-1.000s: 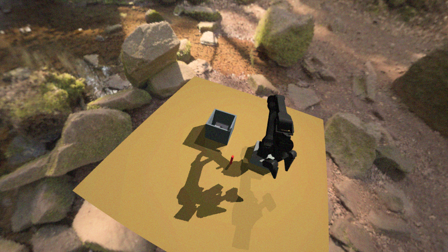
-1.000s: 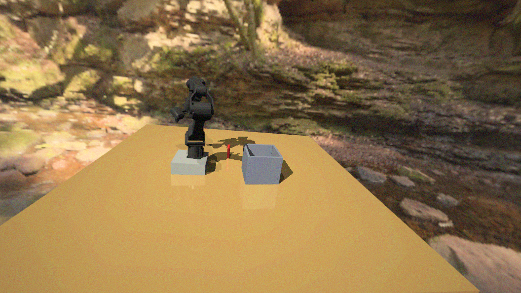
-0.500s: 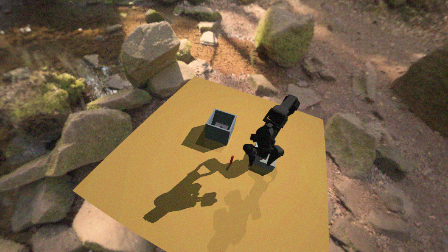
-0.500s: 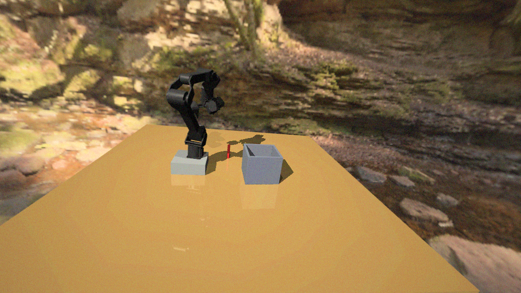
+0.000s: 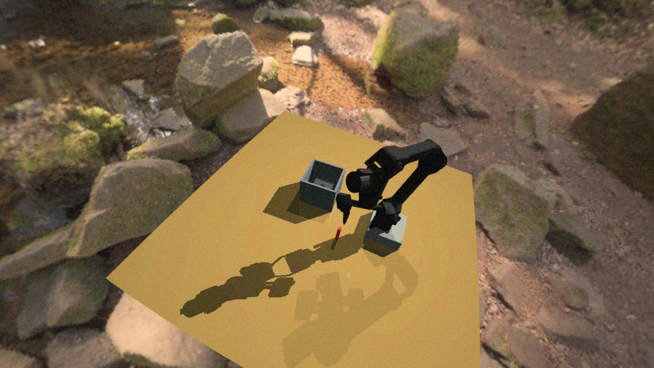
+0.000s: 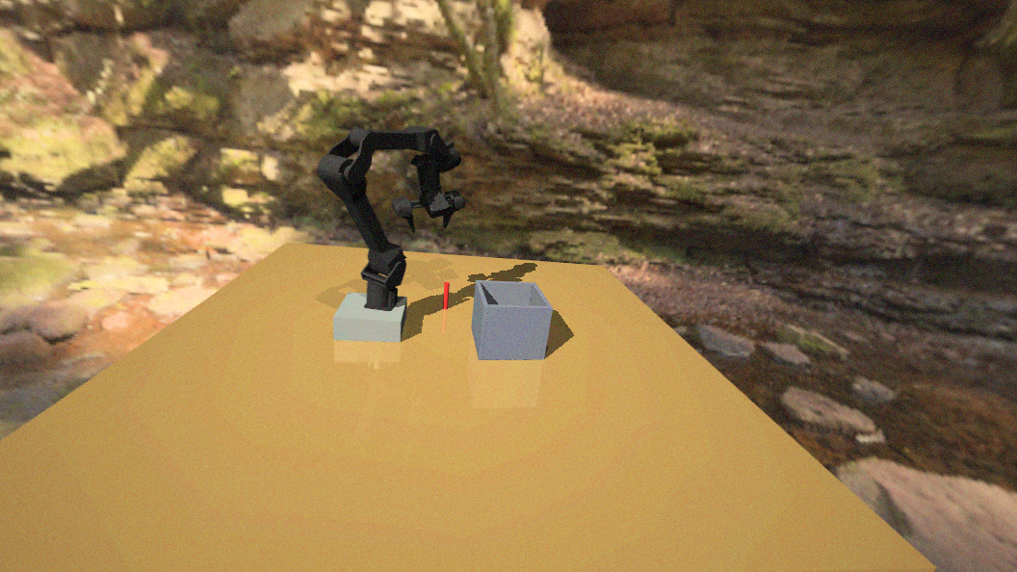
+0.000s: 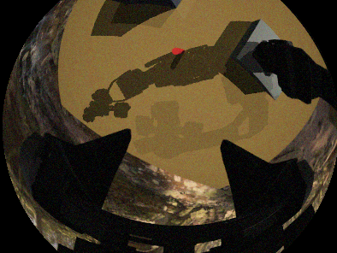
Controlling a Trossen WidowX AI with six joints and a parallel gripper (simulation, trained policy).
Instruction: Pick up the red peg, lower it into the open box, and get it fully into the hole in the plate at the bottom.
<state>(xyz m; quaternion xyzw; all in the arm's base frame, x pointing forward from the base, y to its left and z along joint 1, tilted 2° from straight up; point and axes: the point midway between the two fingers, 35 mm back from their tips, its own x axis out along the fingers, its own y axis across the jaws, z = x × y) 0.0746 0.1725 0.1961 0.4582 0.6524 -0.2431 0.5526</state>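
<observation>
Now: the red peg 18 cm below my gripper tip, 6 cm ahead of it and 5 cm to the right of it. From my gripper tip the other things lie so: plate (24 cm ahead, 21 cm to the right, 17 cm below).
</observation>
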